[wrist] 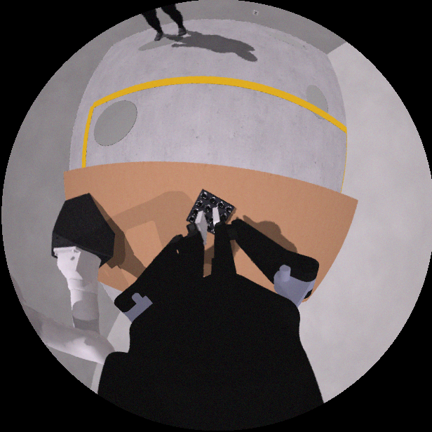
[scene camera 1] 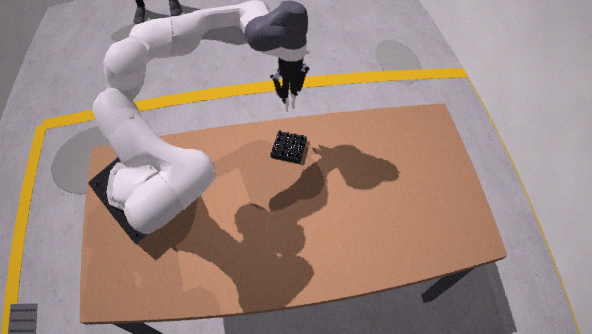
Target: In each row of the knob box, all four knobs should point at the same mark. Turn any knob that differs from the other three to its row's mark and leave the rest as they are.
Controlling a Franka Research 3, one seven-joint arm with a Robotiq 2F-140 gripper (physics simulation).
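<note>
The black knob box [scene camera 1: 289, 147] [wrist: 212, 201] sits on the table toward its far edge, with small dark knobs in rows on its top. The directions the knobs point and the marks are too small to read. My gripper [scene camera 1: 290, 106] [wrist: 209, 216] is shut, its two light fingertips close together with a narrow gap and no object between them. It hangs in the air above the box and points down. In the wrist view the fingertips cover part of the box's near side.
The brown table [scene camera 1: 400, 225] [wrist: 130, 180] bears the arm's dark base plate [scene camera 1: 116, 212] at its left side. The arm's shadow falls across the middle. A yellow line [scene camera 1: 380, 76] [wrist: 200, 80] runs on the floor behind the table. A person's legs [wrist: 172, 19] show beyond it.
</note>
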